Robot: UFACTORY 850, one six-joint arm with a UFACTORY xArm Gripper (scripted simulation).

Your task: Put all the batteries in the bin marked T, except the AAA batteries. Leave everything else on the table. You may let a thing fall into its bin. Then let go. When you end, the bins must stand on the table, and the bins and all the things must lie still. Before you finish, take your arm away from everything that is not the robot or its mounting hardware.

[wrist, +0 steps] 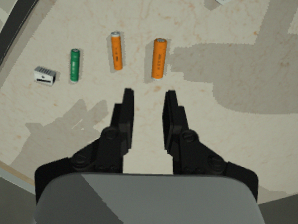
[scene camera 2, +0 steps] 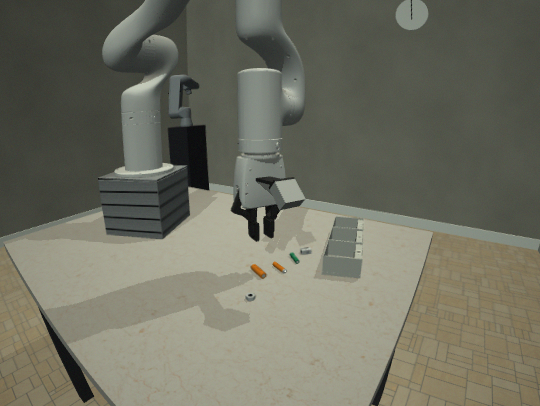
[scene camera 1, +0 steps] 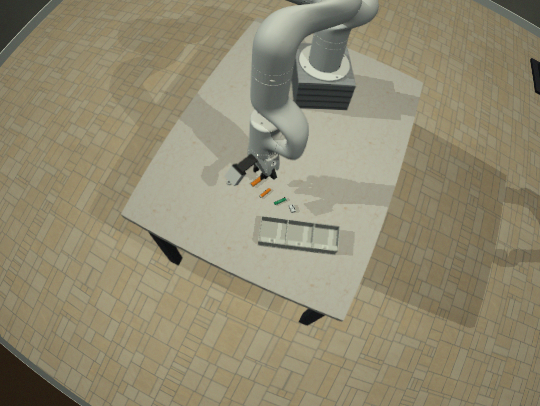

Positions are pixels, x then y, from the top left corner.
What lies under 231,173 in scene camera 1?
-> My gripper.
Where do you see a grey bin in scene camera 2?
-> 347,243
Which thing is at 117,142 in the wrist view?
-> My gripper.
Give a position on a grey bin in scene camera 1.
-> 273,232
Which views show my gripper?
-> The wrist view, scene camera 2 and scene camera 1: all of them.
